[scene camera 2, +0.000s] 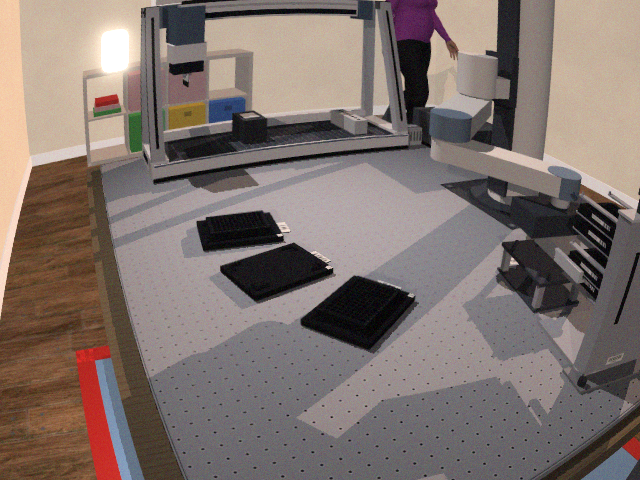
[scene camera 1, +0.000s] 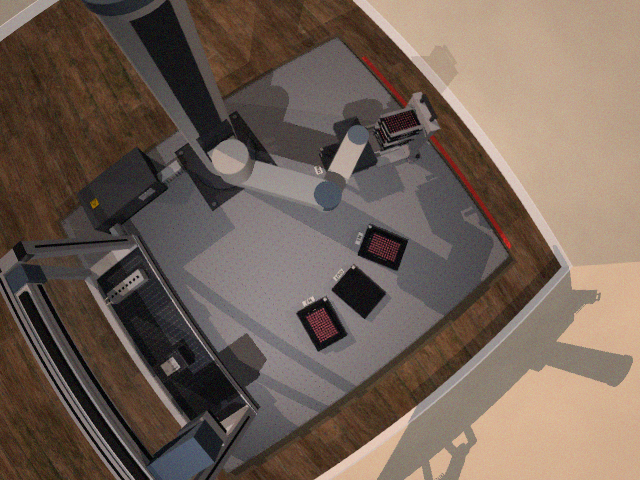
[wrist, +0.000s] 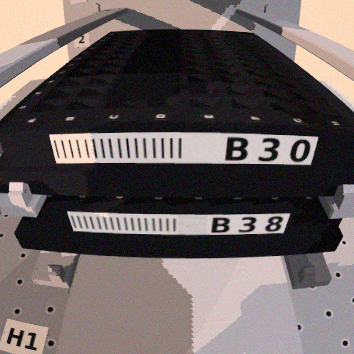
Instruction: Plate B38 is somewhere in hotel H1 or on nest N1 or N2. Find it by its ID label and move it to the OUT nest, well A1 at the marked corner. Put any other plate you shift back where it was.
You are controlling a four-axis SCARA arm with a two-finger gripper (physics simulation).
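Frame: origin at the arm's base, x down, y right, z back, level; millimetres.
Seen in the pictures: gripper, between the fingertips: (scene camera 2: 602, 274) (wrist: 179, 95).
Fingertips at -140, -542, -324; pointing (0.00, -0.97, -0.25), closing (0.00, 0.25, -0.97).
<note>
Pixels of each thing's top centre, then the offset from my fingertips to it, as dx, dy, dz. "spot": a spot on its surface instead.
- Plate B38, centre of its top: (wrist: 179, 100) +4, -4, -1
- plate B30, centre of its top: (wrist: 182, 50) (scene camera 2: 605, 266) (scene camera 1: 395, 132) -17, -4, -2
- bare black nest, centre of its top: (scene camera 2: 275, 264) (scene camera 1: 359, 292) +110, +430, -387
- black box, a spot on its surface: (scene camera 1: 121, 189) spot: +12, +924, +420
Plate B38 (wrist: 175, 232), black with a white ID label, sits between my gripper's (wrist: 179, 95) (scene camera 1: 375, 140) grey fingers in the wrist view. The gripper is shut on it. The plate hangs a little above its grey slot supports (wrist: 305, 271) in hotel H1 (scene camera 1: 427, 110) (scene camera 2: 610, 289), close under plate B30 (wrist: 175, 105) in slot 2. On the table lie a bare black nest (scene camera 1: 358, 290) (scene camera 2: 275, 270) and two nests with plates, one nearer the hotel (scene camera 1: 383, 247) (scene camera 2: 358, 310) and one farther from it (scene camera 1: 321, 323) (scene camera 2: 238, 230). Their labels are too small to read.
The hotel's rails (wrist: 31, 54) flank B30 on both sides. A gantry machine (scene camera 1: 77, 248) (scene camera 2: 269, 150) fills the far end of the table. A black box (scene camera 1: 121, 189) stands by the arm's column. A low dark stand (scene camera 2: 534, 273) is in front of the hotel. A person (scene camera 2: 418, 30) stands behind the gantry.
</note>
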